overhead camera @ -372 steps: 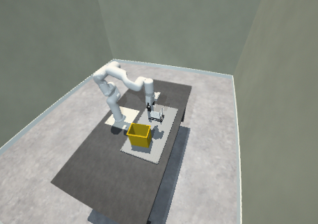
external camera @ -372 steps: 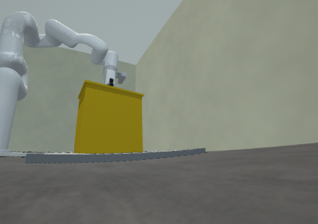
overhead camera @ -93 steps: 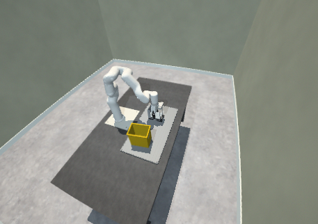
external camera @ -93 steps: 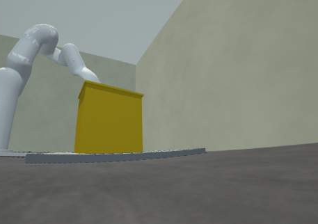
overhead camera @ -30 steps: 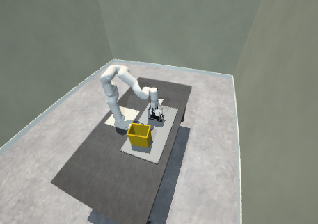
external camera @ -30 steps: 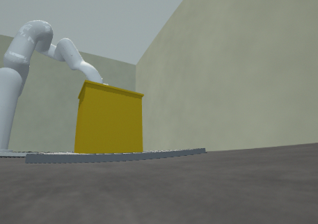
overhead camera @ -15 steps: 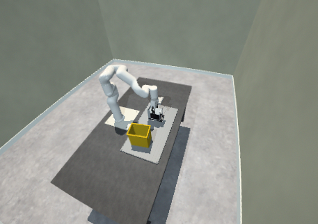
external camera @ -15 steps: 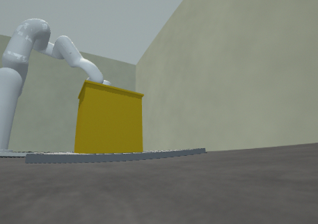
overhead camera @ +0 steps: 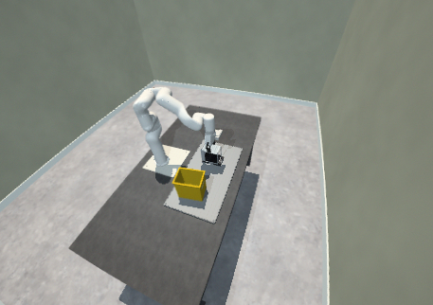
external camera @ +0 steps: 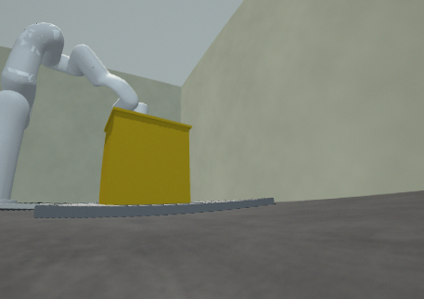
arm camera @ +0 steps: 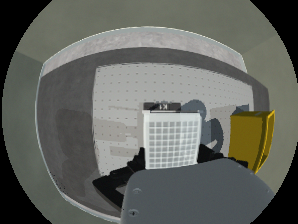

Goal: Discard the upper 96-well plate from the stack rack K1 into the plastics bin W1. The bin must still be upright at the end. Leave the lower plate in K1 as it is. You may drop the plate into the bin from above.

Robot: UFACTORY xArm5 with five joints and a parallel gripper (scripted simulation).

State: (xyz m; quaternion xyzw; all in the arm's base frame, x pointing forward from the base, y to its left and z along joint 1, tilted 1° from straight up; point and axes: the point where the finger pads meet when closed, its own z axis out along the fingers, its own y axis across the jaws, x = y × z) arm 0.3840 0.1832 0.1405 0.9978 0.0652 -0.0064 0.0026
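Now: the yellow plastics bin W1 20 mm ahead of my hand, 330 mm to the right of it and 50 mm below it. Also, from my hand: K1 label (80 mm ahead, 10 mm to the left, 120 mm below); then 96-well plate (10 mm below).
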